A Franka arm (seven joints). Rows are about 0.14 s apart.
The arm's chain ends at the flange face. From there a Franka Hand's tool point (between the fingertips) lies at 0.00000 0.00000 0.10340 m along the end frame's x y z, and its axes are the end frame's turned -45 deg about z.
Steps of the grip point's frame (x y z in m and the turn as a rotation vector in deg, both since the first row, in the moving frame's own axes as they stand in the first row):
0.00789, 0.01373, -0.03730, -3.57, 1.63, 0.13
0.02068, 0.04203, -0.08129, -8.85, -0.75, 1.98
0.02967, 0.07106, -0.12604, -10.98, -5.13, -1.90
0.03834, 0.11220, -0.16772, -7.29, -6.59, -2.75
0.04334, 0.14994, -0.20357, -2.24, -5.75, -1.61
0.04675, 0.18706, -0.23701, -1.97, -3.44, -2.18
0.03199, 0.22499, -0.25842, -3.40, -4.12, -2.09
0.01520, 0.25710, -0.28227, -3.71, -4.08, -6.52
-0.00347, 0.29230, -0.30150, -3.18, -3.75, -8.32
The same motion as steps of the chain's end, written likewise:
0.00866, 0.00165, -0.03706, -1.37, 3.68, 0.13
0.03426, 0.00272, -0.08005, -6.79, 5.73, 1.98
0.06348, 0.00899, -0.12374, -11.39, 4.14, -1.90
0.10514, 0.03463, -0.16620, -9.81, 0.49, -2.75
0.14100, 0.06514, -0.20297, -5.65, -2.48, -1.61
0.16707, 0.09228, -0.23676, -3.83, -1.04, -2.18
0.18245, 0.12687, -0.25797, -5.32, -0.51, -2.09
0.19245, 0.16112, -0.28179, -5.51, -0.26, -6.52
0.20432, 0.20029, -0.30112, -4.90, -0.40, -8.32

